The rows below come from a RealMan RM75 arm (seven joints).
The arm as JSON. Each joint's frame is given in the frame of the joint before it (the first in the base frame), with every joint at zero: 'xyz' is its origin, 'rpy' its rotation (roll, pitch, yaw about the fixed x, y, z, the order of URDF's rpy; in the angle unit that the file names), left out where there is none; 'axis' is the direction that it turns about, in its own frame. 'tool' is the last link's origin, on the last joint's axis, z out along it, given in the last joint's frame.
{
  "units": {
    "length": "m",
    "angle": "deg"
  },
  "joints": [
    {
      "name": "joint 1",
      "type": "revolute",
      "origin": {
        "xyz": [
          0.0,
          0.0,
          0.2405
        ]
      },
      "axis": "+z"
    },
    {
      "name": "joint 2",
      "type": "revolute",
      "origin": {
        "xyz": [
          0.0,
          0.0,
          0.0
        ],
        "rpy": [
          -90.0,
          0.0,
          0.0
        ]
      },
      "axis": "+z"
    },
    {
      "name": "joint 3",
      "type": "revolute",
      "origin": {
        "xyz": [
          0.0,
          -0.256,
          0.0
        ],
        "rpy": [
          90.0,
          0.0,
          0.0
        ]
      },
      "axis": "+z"
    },
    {
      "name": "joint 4",
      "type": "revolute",
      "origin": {
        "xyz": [
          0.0,
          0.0,
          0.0
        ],
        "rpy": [
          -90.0,
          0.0,
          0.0
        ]
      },
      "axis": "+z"
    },
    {
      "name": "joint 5",
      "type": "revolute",
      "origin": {
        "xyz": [
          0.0,
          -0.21,
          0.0
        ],
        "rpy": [
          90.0,
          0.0,
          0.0
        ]
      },
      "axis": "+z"
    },
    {
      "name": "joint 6",
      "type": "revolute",
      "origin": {
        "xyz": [
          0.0,
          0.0,
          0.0
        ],
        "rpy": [
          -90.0,
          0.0,
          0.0
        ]
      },
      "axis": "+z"
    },
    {
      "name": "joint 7",
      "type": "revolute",
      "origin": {
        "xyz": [
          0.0,
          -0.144,
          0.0
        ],
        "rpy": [
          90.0,
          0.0,
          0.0
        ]
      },
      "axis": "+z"
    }
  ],
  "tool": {
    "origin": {
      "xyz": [
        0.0,
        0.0,
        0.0
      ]
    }
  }
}
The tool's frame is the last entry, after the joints.
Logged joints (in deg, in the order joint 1, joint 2, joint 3, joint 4, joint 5, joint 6, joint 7), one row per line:
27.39, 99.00, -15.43, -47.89, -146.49, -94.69, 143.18
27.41, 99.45, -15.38, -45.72, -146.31, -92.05, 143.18
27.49, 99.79, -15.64, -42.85, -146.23, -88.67, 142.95
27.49, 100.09, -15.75, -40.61, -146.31, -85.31, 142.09
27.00, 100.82, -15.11, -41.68, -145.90, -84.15, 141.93
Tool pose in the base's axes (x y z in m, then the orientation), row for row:
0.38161, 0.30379, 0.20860, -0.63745, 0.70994, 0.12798, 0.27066
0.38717, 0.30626, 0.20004, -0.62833, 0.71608, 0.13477, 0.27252
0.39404, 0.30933, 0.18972, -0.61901, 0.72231, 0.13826, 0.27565
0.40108, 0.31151, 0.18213, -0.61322, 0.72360, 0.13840, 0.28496
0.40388, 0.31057, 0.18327, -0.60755, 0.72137, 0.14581, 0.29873
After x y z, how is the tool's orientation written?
As a quaternion, x y z w.
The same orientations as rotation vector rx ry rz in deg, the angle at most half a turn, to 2 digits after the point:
-98.39, 109.58, 19.75
-96.89, 110.43, 20.78
-95.30, 111.21, 21.29
-93.97, 110.89, 21.21
-92.46, 109.78, 22.19

